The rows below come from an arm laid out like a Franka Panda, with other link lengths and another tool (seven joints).
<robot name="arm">
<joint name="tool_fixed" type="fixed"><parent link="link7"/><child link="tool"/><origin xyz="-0.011 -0.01 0.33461" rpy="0.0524 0 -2.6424"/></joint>
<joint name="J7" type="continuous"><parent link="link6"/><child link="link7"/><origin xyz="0.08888 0 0" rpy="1.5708 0 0"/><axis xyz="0 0 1"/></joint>
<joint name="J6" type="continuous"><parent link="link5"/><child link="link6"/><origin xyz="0 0 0" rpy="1.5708 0 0"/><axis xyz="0 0 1"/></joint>
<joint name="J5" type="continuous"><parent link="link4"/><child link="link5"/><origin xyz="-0.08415 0.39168 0" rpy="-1.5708 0 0"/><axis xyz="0 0 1"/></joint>
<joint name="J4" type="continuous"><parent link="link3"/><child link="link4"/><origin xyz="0.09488 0 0" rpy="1.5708 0 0"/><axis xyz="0 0 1"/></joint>
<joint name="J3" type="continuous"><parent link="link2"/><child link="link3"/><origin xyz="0 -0.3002 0" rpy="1.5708 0 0"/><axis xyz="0 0 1"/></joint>
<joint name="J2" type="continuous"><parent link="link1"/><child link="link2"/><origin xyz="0 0 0" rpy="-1.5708 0 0"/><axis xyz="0 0 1"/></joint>
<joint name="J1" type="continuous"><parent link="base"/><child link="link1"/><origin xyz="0 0 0.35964" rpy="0 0 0"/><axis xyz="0 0 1"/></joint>
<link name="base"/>
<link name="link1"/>
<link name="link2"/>
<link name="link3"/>
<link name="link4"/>
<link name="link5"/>
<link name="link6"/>
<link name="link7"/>
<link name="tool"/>
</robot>
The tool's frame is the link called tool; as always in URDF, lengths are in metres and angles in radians. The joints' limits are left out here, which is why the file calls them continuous.
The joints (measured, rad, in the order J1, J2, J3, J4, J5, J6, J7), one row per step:
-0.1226, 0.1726, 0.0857, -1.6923, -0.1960, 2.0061, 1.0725
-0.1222, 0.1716, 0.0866, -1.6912, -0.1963, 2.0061, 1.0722
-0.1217, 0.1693, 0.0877, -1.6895, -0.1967, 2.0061, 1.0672
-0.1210, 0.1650, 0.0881, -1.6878, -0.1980, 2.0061, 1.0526
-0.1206, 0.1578, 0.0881, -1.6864, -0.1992, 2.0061, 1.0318
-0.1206, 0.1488, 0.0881, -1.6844, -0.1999, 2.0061, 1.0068
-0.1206, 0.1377, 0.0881, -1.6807, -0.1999, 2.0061, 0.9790
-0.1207, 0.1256, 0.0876, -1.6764, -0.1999, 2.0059, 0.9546
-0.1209, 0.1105, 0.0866, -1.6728, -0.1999, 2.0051, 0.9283
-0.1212, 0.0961, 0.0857, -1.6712, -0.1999, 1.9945, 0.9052
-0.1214, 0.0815, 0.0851, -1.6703, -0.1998, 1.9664, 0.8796
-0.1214, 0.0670, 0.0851, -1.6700, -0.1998, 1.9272, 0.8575
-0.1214, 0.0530, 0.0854, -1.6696, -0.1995, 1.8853, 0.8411
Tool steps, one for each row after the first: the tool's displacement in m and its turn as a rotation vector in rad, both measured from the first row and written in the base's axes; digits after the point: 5 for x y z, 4 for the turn. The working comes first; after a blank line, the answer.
Tool pose at each row, in the base's axes (x y z in m, rotation vector in rad; the steps are taken from these numbers as rounded here):
0.68167, -0.06237, 0.28984, 2.0645, 2.1179, -0.0896
0.68220, -0.06159, 0.29113, 2.0618, 2.1182, -0.0876
0.68297, -0.06064, 0.29363, 2.0528, 2.1224, -0.0847
0.68369, -0.06026, 0.29750, 2.0324, 2.1342, -0.0830
0.68431, -0.06033, 0.30319, 2.0048, 2.1496, -0.0805
0.68509, -0.06056, 0.31042, 1.9722, 2.1666, -0.0764
0.68639, -0.06064, 0.32001, 1.9354, 2.1834, -0.0692
0.68772, -0.06115, 0.33063, 1.9023, 2.1946, -0.0608
0.68847, -0.06208, 0.34286, 1.8668, 2.2050, -0.0523
0.68547, -0.06327, 0.35193, 1.8414, 2.2185, -0.0552
0.67675, -0.06466, 0.35792, 1.8231, 2.2433, -0.0757
0.66435, -0.06578, 0.36186, 1.8142, 2.2718, -0.1059
0.65102, -0.06661, 0.36529, 1.8131, 2.2972, -0.1370

0.00053, 0.00078, 0.00129, -0.0003, -0.0020, 0.0016
0.00130, 0.00173, 0.00379, -0.0016, -0.0052, 0.0082
0.00202, 0.00211, 0.00766, -0.0055, -0.0086, 0.0238
0.00264, 0.00204, 0.01335, -0.0108, -0.0135, 0.0448
0.00342, 0.00181, 0.02058, -0.0168, -0.0203, 0.0692
0.00472, 0.00173, 0.03017, -0.0233, -0.0301, 0.0961
0.00605, 0.00122, 0.04079, -0.0299, -0.0419, 0.1189
0.00680, 0.00029, 0.05302, -0.0377, -0.0549, 0.1428
0.00380, -0.00090, 0.06209, -0.0443, -0.0561, 0.1620
-0.00492, -0.00229, 0.06808, -0.0498, -0.0390, 0.1809
-0.01732, -0.00341, 0.07202, -0.0530, -0.0110, 0.1956
-0.03065, -0.00424, 0.07545, -0.0541, 0.0190, 0.2045

